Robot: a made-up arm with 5 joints. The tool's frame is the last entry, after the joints. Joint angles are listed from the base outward.
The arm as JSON. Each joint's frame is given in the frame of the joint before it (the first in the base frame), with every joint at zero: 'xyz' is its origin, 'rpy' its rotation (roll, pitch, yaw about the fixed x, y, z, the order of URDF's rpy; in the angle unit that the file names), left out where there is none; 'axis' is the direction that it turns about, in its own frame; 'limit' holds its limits. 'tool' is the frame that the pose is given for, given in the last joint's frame.
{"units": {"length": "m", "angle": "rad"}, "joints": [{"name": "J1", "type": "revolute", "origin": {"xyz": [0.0, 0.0, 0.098]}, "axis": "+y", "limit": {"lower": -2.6, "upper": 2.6}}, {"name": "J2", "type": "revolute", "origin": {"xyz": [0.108, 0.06, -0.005]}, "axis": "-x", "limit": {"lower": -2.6, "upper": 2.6}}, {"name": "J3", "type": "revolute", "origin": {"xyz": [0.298, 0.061, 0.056]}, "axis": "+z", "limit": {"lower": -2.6, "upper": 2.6}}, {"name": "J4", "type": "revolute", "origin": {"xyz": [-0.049, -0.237, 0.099]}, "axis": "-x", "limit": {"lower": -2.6, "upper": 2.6}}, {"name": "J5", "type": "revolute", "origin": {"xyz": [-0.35, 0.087, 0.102]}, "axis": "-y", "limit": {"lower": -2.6, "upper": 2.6}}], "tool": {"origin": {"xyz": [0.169, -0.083, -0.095]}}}
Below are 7 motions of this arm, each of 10 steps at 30 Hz.
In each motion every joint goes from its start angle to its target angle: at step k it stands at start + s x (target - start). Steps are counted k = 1, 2, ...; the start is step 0. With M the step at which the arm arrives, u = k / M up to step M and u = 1 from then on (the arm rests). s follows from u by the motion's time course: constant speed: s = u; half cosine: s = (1 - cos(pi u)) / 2; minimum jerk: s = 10 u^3 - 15 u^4 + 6 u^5.
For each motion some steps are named. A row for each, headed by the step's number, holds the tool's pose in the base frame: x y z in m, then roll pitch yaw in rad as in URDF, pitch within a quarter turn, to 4 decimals.
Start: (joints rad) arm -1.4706 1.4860 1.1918 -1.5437 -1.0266
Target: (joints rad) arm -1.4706 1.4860 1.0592 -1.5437 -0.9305
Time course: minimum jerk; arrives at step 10
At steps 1, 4, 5, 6, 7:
1: -0.3231 0.1857 0.5276 -0.0239 0.7453 0.0607
4: -0.3186 0.1862 0.5125 -0.0221 0.6747 0.0620
5: -0.3158 0.1865 0.5039 -0.0211 0.6329 0.0627
6: -0.3128 0.1868 0.4955 -0.0202 0.5912 0.0633
7: -0.3102 0.1871 0.4885 -0.0195 0.5559 0.0638

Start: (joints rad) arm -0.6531 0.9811 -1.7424 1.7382 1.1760
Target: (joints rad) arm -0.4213 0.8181 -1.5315 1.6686 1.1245
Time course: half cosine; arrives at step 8
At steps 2, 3, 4, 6, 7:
2: 0.4520 0.3319 0.1884 -2.0598 -0.8723 -0.7002
3: 0.4422 0.3385 0.1739 -2.1016 -0.8276 -0.6354
4: 0.4298 0.3456 0.1585 -2.1404 -0.7727 -0.5678
6: 0.4050 0.3565 0.1347 -2.1866 -0.6668 -0.4625
7: 0.3972 0.3593 0.1287 -2.1953 -0.6336 -0.4344

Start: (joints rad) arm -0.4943 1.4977 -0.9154 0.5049 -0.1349
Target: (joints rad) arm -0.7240 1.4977 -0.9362 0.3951 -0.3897
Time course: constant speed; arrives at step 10
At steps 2, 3, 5, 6, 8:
2: 0.1068 0.2010 0.0369 -0.5905 -1.3426 -1.4339
3: 0.1070 0.1978 0.0355 -0.4307 -1.3208 -1.5813
5: 0.1082 0.1915 0.0324 -0.1905 -1.2643 -1.7949
6: 0.1092 0.1884 0.0308 -0.1014 -1.2321 -1.8698
8: 0.1120 0.1825 0.0272 0.0354 -1.1633 -1.9761

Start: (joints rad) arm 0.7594 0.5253 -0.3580 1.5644 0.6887
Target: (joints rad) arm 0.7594 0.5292 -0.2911 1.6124 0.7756
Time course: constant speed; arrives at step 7
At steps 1, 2, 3, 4, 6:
1: 0.2006 0.1700 0.0533 -1.7352 0.8820 0.4891
2: 0.2003 0.1697 0.0522 -1.7153 0.8900 0.5223
3: 0.2000 0.1694 0.0511 -1.6947 0.8975 0.5560
4: 0.1996 0.1691 0.0501 -1.6735 0.9047 0.5903
6: 0.1986 0.1684 0.0480 -1.6294 0.9176 0.6605

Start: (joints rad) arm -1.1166 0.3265 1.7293 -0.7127 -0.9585
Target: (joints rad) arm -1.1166 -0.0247 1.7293 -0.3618 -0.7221
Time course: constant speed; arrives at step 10
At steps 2, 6, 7, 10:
2: 0.1490 -0.1857 0.7400 -0.9314 0.9874 0.6948
6: 0.1909 -0.1857 0.7295 -0.9380 0.8013 0.8948
7: 0.2006 -0.1846 0.7274 -0.9450 0.7547 0.9415
10: 0.2273 -0.1794 0.7225 -0.9762 0.6157 1.0778

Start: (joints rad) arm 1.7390 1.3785 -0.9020 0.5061 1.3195
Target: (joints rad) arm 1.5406 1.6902 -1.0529 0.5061 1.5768
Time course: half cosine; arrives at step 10
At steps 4, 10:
4: -0.2107 0.4523 -0.0367 -0.8404 0.4942 1.7065
10: -0.3200 0.4150 -0.0782 -1.0220 0.4429 1.9505

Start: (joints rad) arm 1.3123 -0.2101 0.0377 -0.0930 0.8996
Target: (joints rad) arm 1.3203 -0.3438 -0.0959 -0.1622 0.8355
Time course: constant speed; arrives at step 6
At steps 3, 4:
3: 0.2926 -0.2085 -0.0134 0.0796 0.4641 -0.3639
4: 0.2843 -0.2104 -0.0108 0.0642 0.4768 -0.4083

